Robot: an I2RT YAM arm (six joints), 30 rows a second.
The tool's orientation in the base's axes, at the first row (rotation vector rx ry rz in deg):
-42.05 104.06 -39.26
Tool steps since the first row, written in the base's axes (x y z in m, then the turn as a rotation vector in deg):
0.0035 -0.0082 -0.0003 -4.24 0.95 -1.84
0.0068 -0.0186 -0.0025 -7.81 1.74 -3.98
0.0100 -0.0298 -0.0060 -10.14 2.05 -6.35
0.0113 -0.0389 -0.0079 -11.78 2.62 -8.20
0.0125 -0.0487 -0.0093 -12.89 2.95 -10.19
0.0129 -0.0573 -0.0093 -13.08 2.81 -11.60
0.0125 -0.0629 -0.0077 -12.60 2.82 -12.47
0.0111 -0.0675 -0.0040 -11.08 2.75 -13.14
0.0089 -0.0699 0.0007 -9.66 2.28 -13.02
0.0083 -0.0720 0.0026 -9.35 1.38 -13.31
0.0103 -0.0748 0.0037 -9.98 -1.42 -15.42
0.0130 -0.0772 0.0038 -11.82 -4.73 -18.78
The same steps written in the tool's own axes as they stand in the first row. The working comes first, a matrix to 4 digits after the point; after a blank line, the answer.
The tool's axes in the first row as the columns of a matrix, in the base's axes (used below as rounded here):
-0.2978 -0.1700 0.9394
-0.7481 0.6528 -0.1190
-0.5929 -0.7382 -0.3216

0.0053 -0.0057 0.0044 1.64 2.70 -3.50
0.0134 -0.0115 0.0094 3.38 5.40 -6.26
0.0229 -0.0167 0.0149 5.25 7.75 -7.73
0.0304 -0.0215 0.0178 6.41 9.77 -8.74
0.0382 -0.0271 0.0205 7.67 11.64 -9.18
0.0445 -0.0327 0.0219 8.67 12.62 -8.89
0.0479 -0.0375 0.0217 9.04 13.19 -8.16
0.0496 -0.0430 0.0197 9.03 13.38 -6.51
0.0492 -0.0477 0.0165 8.89 12.74 -5.16
0.0498 -0.0503 0.0155 9.64 12.32 -4.67
0.0507 -0.0533 0.0174 13.18 12.15 -4.25
0.0516 -0.0554 0.0202 18.19 12.79 -4.50

